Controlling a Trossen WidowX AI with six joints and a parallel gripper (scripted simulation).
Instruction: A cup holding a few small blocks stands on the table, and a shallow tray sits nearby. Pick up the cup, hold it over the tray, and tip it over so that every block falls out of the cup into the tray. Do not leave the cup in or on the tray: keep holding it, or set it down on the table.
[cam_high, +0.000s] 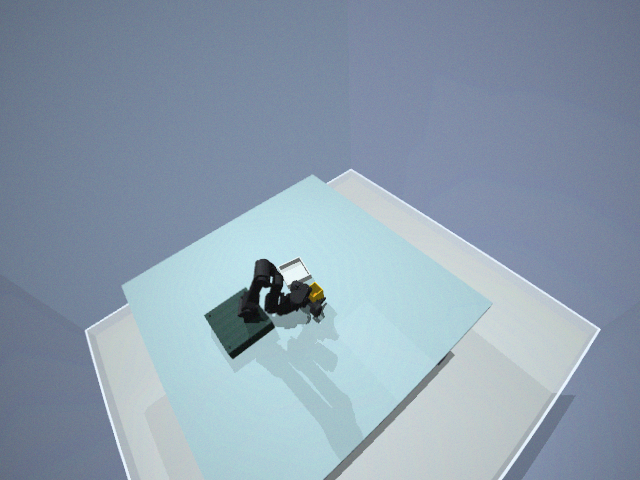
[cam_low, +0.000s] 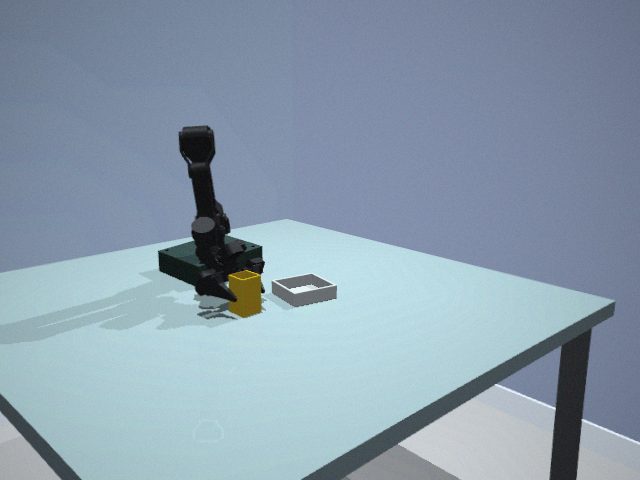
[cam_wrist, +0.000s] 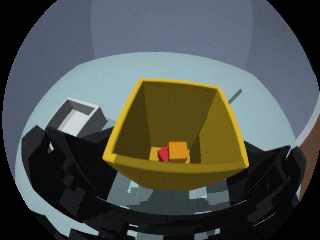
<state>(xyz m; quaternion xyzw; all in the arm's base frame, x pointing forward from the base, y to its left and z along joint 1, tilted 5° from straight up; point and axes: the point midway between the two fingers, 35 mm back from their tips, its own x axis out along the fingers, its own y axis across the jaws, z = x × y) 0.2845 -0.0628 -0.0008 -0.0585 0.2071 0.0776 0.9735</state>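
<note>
Now: gripper tip 2 cm past the yellow square cup and 2 cm above it.
</note>
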